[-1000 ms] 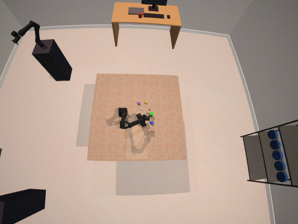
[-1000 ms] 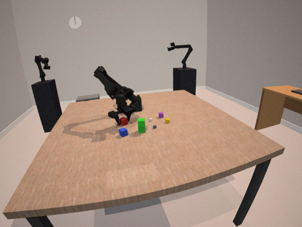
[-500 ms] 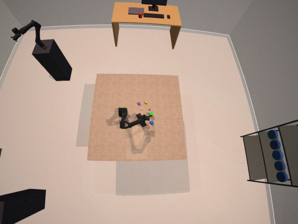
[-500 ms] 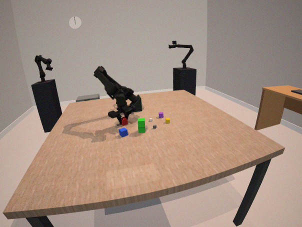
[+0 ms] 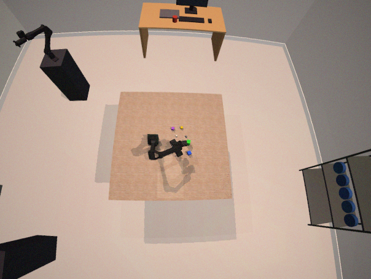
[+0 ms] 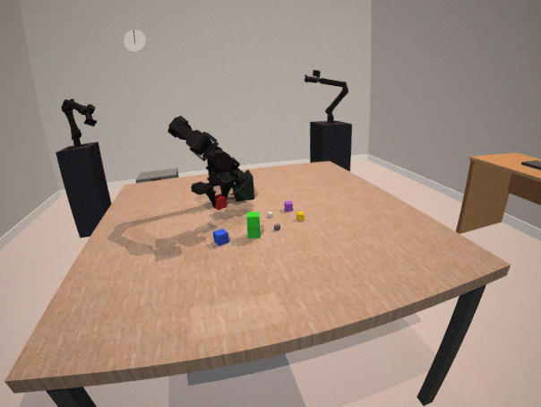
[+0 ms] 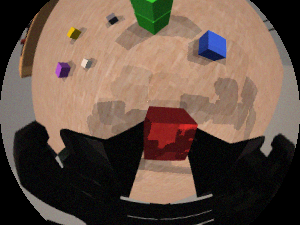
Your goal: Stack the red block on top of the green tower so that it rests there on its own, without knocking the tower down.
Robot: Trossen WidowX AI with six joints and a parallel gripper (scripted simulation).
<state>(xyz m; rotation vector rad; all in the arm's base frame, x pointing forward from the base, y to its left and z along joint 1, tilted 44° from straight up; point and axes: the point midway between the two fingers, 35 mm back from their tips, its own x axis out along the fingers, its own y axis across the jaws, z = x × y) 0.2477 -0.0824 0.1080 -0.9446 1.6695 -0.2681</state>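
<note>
Now: the green block 14 cm ahead of my gripper tip, 9 cm to the left of it and 1 cm below it. The rest, counted from my gripper tip: purple block: 3 cm behind, 27 cm to the left, 6 cm below; then red block: 1 cm above; then blue block: 15 cm ahead, 2 cm to the right, 5 cm below.
</note>
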